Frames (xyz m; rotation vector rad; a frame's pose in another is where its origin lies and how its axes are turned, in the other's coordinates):
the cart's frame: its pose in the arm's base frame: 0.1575 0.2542 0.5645 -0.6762 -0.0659 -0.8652
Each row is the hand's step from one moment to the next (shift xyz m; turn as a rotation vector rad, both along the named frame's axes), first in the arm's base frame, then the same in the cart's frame.
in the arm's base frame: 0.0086 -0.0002 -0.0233 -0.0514 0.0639 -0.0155
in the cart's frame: -0.0016 0.0183 -0.0167 -0.0824 0.0001 0.0135
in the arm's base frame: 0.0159 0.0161 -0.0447 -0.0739 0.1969 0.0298
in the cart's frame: -0.0147 0.0421 -0.0228 -0.1734 0.0208 0.1209
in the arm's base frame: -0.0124 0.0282 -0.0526 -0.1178 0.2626 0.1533
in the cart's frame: -0.0441 0.0314 -0.0281 -0.2079 -0.0454 0.2471
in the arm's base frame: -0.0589 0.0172 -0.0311 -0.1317 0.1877 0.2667
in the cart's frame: -0.0605 -0.0184 -0.0272 -0.1300 -0.1487 0.2910
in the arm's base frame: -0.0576 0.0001 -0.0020 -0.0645 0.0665 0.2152
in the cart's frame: -0.0387 -0.0404 -0.0137 -0.0195 -0.1286 0.1949
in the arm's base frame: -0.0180 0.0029 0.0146 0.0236 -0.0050 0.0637
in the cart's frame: -0.0092 -0.0193 0.0094 0.0392 -0.0185 0.0525
